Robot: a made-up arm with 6 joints. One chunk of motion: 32 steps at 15 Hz.
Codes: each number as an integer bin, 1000 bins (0 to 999) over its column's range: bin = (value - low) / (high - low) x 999, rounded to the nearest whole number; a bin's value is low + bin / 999 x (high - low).
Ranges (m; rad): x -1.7..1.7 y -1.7..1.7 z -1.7..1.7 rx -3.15..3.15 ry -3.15..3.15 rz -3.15..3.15
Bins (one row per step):
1: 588 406 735 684 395 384
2: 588 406 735 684 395 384
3: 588 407 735 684 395 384
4: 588 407 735 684 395 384
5: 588 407 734 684 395 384
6: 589 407 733 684 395 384
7: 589 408 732 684 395 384
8: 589 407 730 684 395 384
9: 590 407 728 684 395 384
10: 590 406 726 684 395 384
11: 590 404 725 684 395 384
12: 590 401 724 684 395 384
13: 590 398 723 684 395 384
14: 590 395 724 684 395 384
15: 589 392 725 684 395 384
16: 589 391 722 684 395 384
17: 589 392 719 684 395 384
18: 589 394 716 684 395 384
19: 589 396 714 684 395 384
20: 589 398 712 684 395 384
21: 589 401 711 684 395 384
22: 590 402 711 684 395 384
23: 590 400 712 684 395 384
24: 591 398 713 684 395 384
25: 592 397 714 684 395 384
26: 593 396 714 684 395 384
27: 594 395 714 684 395 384
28: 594 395 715 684 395 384
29: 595 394 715 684 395 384
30: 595 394 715 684 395 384
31: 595 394 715 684 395 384
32: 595 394 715 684 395 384
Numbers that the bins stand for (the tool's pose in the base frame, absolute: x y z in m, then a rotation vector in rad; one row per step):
1: 0.3012 -0.3182 0.8015 1.1635 -0.6590 -0.7284
2: 0.3012 -0.3182 0.8015 1.1635 -0.6590 -0.7284
3: 0.3012 -0.3148 0.8015 1.1635 -0.6590 -0.7284
4: 0.3012 -0.3148 0.8015 1.1635 -0.6590 -0.7284
5: 0.3012 -0.3148 0.7981 1.1635 -0.6590 -0.7284
6: 0.3046 -0.3148 0.7947 1.1635 -0.6590 -0.7284
7: 0.3046 -0.3114 0.7913 1.1635 -0.6590 -0.7284
8: 0.3046 -0.3148 0.7845 1.1635 -0.6590 -0.7284
9: 0.3080 -0.3148 0.7777 1.1635 -0.6590 -0.7284
10: 0.3080 -0.3182 0.7709 1.1635 -0.6590 -0.7284
11: 0.3080 -0.3250 0.7675 1.1635 -0.6590 -0.7284
12: 0.3080 -0.3352 0.7641 1.1635 -0.6590 -0.7284
13: 0.3080 -0.3454 0.7607 1.1635 -0.6590 -0.7284
14: 0.3080 -0.3557 0.7641 1.1635 -0.6590 -0.7284
15: 0.3046 -0.3659 0.7675 1.1635 -0.6590 -0.7284
16: 0.3046 -0.3693 0.7573 1.1635 -0.6590 -0.7284
17: 0.3046 -0.3659 0.7470 1.1635 -0.6590 -0.7284
18: 0.3046 -0.3591 0.7368 1.1635 -0.6590 -0.7284
19: 0.3046 -0.3523 0.7300 1.1635 -0.6590 -0.7284
20: 0.3046 -0.3454 0.7232 1.1635 -0.6590 -0.7284
21: 0.3046 -0.3352 0.7198 1.1635 -0.6590 -0.7284
22: 0.3080 -0.3318 0.7198 1.1635 -0.6590 -0.7284
23: 0.3080 -0.3386 0.7232 1.1635 -0.6590 -0.7284
24: 0.3114 -0.3454 0.7266 1.1635 -0.6590 -0.7284
25: 0.3148 -0.3488 0.7300 1.1635 -0.6590 -0.7284
26: 0.3182 -0.3523 0.7300 1.1635 -0.6590 -0.7284
27: 0.3216 -0.3557 0.7300 1.1635 -0.6590 -0.7284
28: 0.3216 -0.3557 0.7334 1.1635 -0.6590 -0.7284
29: 0.3250 -0.3591 0.7334 1.1635 -0.6590 -0.7284
30: 0.3250 -0.3591 0.7334 1.1635 -0.6590 -0.7284
31: 0.3250 -0.3591 0.7334 1.1635 -0.6590 -0.7284
32: 0.3250 -0.3591 0.7334 1.1635 -0.6590 -0.7284

